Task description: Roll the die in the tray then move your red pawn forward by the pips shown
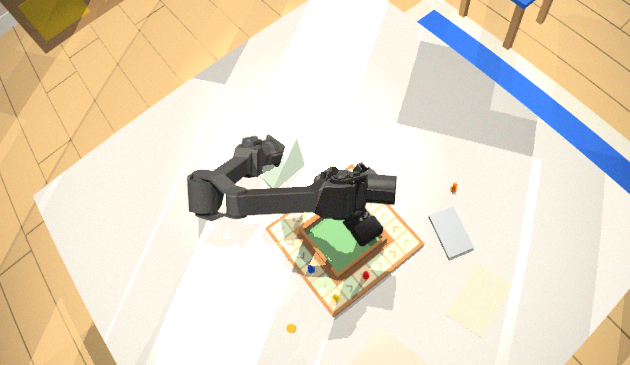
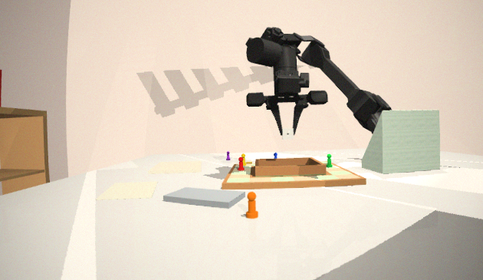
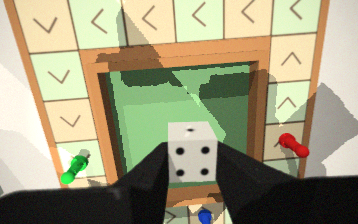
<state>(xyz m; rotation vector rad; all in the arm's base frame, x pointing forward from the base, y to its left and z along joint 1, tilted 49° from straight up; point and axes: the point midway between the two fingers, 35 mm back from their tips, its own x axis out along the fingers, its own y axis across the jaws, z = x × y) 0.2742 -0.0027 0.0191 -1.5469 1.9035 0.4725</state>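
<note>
My gripper tip is 10 cm short of the red pawn, 7 cm to the left of it and 7 cm above it. Also, from my gripper tip: white die right at my gripper tip; green-floored tray 9 cm below, 3 cm to the right; green pawn 12 cm behind, 7 cm below, 3 cm to the right.
</note>
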